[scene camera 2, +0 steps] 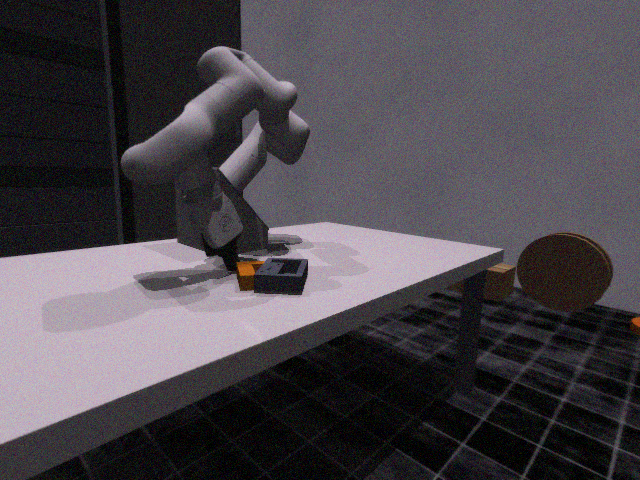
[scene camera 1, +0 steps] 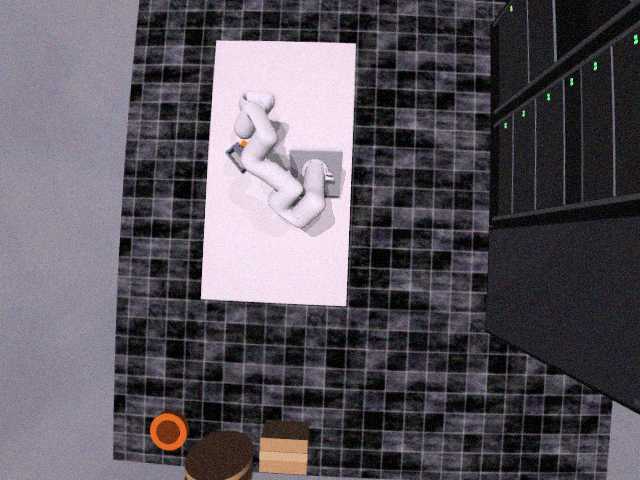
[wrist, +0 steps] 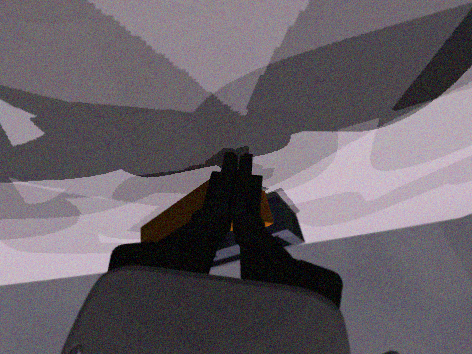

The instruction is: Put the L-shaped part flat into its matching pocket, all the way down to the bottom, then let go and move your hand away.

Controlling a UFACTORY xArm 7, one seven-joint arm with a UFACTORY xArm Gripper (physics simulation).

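Where they show: gripper, between the fingertips: (scene camera 2: 235, 269) (wrist: 239, 167); arm's base, origin of its link: (scene camera 1: 315, 171).
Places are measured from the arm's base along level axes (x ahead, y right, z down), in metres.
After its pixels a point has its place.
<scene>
The orange L-shaped part (scene camera 1: 244, 144) @(y 0.136, x 0.405, z 0.129 m) (scene camera 2: 245, 276) @(y 0.150, x 0.420, z 0.131 m) (wrist: 175, 215) @(y 0.135, x 0.362, z 0.149 m) rests on the table beside the dark pocket block, outside its pockets. The block (scene camera 1: 230, 151) @(y 0.090, x 0.477, z 0.133 m) (scene camera 2: 279, 284) @(y 0.110, x 0.476, z 0.140 m) (wrist: 284, 215) @(y 0.044, x 0.345, z 0.137 m) is dark grey-blue with recesses in its top; in scene camera 2 it is right of the part, close against it or touching. My gripper (scene camera 2: 231, 268) @(y 0.105, x 0.293, z 0.152 m) (wrist: 239, 167) @(y 0.105, x 0.293, z 0.152 m) is shut with nothing between its fingers. Its fingertips are low over the table, next to the part on the side away from the block. In the wrist view the fingers cover the middle of the part. In scene camera 1 the arm hides the gripper.
The white table (scene camera 1: 273, 268) @(y -0.506, x 0.167, z 0.159 m) (scene camera 2: 129, 351) @(y 0.383, x 0.543, z 0.159 m) carries the arm's grey base plate (scene camera 1: 333, 188) @(y -0.056, x -0.098, z 0.069 m). The arm (scene camera 1: 279, 180) @(y -0.131, x 0.106, z -0.282 m) (scene camera 2: 227, 98) @(y 0.129, x 0.319, z -0.206 m) arches over the work area. Away from the table, an orange ring-shaped object (scene camera 1: 155, 431), a dark round-topped object (scene camera 1: 219, 454) and a wooden box (scene camera 1: 283, 457) stand on the floor.
</scene>
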